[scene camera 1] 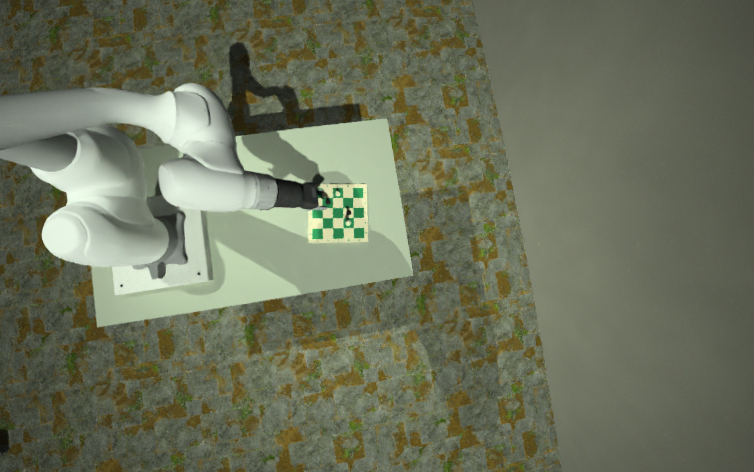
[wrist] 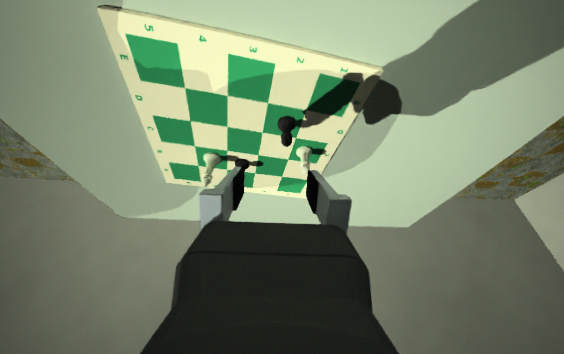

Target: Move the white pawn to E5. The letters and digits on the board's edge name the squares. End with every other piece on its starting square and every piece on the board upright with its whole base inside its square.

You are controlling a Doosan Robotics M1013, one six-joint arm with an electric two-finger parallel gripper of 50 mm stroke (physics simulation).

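Places are measured from the arm's base along level axes (x left, y back, z up), in millimetres.
Pixels of known places: gripper, fingertip midpoint: (scene camera 1: 323,200) (wrist: 275,181); arm's base, origin of the base link: (scene camera 1: 160,240).
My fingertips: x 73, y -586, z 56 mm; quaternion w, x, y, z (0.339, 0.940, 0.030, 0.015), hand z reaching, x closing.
Note:
Ahead of a thing's pixels: the offset from my fingertips to its top centre. "*": to the spot under its first point. Level surfaces: height alone.
The white pawn @[dx +37, dy -45, dz -47 mm] (scene camera 1: 338,193) (wrist: 304,154) stands on C1 of the green and cream board @[dx -35, dy -38, dz -79 mm] (scene camera 1: 333,241) (wrist: 175,30). Square E5 @[* dx -103, dy +45, dz -79 mm] (scene camera 1: 317,233) (wrist: 154,60) is the green corner square, bare in both views. My gripper (scene camera 1: 322,201) (wrist: 275,181) is open with nothing between its fingers. In the scene view it is over the E side of the board, near rows 1 and 2. In the wrist view the white pawn shows beside the right fingertip, lower down on the board.
A taller white piece @[dx -75, dy -71, dz -35 mm] (scene camera 1: 348,222) (wrist: 210,161) stands on B4. A black piece @[dx -38, dy -77, dz -47 mm] (wrist: 242,163) stands on B3, partly hidden by the left finger. Another black piece @[dx +10, dy -5, dz -47 mm] (wrist: 286,124) stands on D2. The arm's shadow falls across E1. The board lies on a pale green table @[dz -85 mm] (scene camera 1: 383,166).

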